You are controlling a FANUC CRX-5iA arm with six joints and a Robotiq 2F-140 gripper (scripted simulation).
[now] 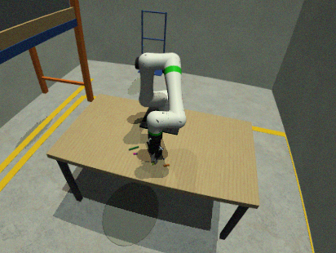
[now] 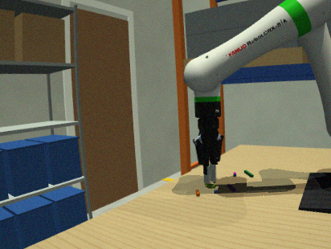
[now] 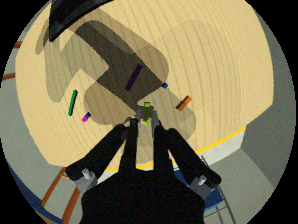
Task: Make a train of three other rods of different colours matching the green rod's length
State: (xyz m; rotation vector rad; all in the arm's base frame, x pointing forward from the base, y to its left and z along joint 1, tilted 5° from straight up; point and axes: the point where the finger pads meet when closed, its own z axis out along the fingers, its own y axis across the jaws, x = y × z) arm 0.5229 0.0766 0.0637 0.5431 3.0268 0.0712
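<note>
Right now my hand is 50 mm above the lime rod. Round my hand: purple rod 80 mm behind, 50 mm below, 10 mm to the right; orange rod 90 mm to the left, 50 mm below; magenta rod 170 mm to the right, 50 mm below, 30 mm behind.
</note>
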